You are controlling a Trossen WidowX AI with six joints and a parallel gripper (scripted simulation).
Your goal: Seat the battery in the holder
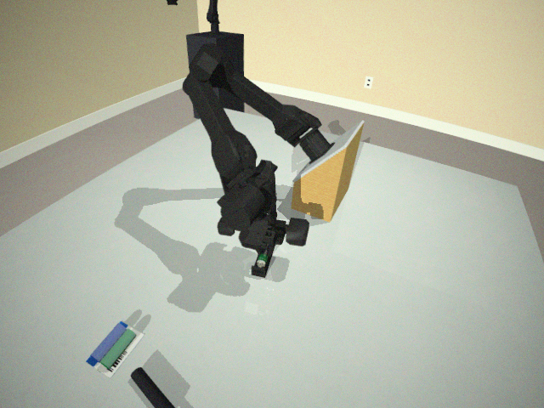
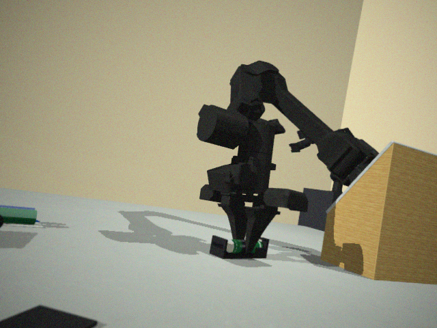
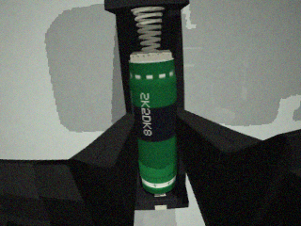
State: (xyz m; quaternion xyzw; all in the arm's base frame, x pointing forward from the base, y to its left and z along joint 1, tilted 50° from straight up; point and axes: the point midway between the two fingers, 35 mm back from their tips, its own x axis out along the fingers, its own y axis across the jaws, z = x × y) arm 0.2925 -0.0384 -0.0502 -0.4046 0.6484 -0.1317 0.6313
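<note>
Now: the battery 10 mm above my gripper tip.
</note>
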